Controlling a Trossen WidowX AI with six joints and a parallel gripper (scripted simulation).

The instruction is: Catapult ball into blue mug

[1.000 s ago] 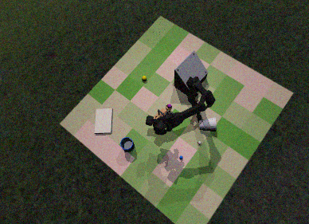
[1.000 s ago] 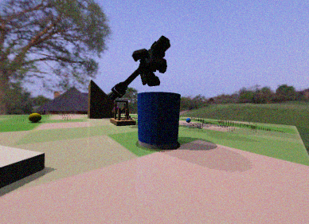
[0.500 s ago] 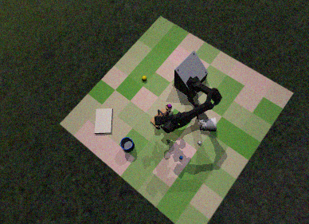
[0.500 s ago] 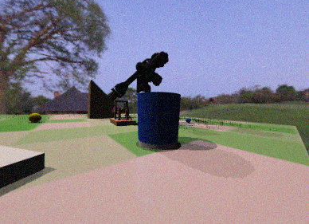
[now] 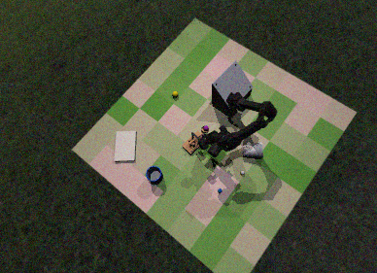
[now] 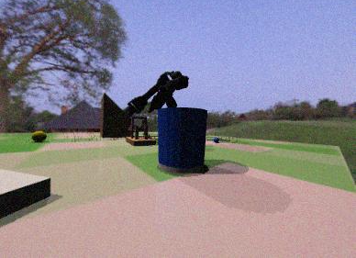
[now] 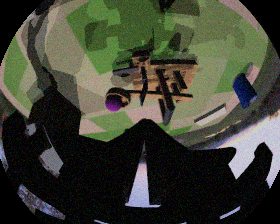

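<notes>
The purple ball lies 7 cm below my gripper tip, 6 cm behind it and 4 cm to the right of it. Also, from my gripper tip: blue ball 23 cm to the left, 21 cm ahead, 12 cm below; wooden catapult 8 cm below, 4 cm to the right, 1 cm ahead; tiny pale ball 29 cm to the left, 12 cm below, 5 cm ahead.
</notes>
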